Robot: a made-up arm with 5 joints.
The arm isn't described. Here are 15 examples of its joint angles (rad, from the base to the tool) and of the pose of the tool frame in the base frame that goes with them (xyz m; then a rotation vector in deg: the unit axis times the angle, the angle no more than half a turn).
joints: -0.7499 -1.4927 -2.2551 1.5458 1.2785
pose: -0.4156 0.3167 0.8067 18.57 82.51 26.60
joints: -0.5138 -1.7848 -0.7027 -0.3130 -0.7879
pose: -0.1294 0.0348 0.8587 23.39 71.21 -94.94
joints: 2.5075 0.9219 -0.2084 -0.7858 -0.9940
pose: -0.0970 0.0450 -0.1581 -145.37 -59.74 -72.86
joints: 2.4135 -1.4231 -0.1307 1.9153 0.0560
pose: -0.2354 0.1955 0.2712 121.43 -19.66 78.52
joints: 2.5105 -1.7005 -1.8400 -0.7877 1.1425
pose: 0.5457 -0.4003 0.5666 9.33 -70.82 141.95
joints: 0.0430 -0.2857 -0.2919 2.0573 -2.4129
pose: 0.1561 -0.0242 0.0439 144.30 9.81 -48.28
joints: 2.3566 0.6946 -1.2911 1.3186 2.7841
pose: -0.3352 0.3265 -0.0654 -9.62 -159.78 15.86
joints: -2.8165 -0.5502 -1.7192 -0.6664 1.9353
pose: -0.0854 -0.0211 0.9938 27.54 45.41 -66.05
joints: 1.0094 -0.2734 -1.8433 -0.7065 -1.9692
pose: 0.0956 0.1391 0.9735 2.02 49.52 -83.37
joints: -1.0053 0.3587 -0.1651 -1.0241 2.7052
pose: 0.1283 -0.2830 0.0008 95.96 7.52 82.52
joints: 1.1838 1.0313 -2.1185 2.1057 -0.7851
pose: 0.2077 0.4987 0.0649 86.04 -9.48 36.22
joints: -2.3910 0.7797 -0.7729 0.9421 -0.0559
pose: -0.1906 -0.1710 -0.2333 -76.38 -62.49 -127.55
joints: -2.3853 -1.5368 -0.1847 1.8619 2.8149
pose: -0.2417 -0.2138 0.3465 94.59 -100.96 27.48
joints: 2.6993 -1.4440 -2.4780 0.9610 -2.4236
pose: 0.6198 -0.3143 0.7193 -15.85 40.79 -12.19
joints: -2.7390 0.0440 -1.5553 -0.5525 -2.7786
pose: -0.5032 -0.2204 0.7362 -7.52 -13.41 11.60
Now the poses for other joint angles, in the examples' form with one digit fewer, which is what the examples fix.
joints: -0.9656 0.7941 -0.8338 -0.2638 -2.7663
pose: 0.226 -0.388 -0.130 108.3 -54.4 62.5
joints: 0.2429 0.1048 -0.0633 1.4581 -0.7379
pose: -0.003 -0.029 -0.115 57.2 -24.3 -19.4
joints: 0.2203 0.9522 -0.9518 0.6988 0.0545
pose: 0.284 0.027 -0.263 27.9 -83.6 -4.8
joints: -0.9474 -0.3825 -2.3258 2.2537 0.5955
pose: 0.088 -0.199 0.859 -78.8 -144.7 -42.7
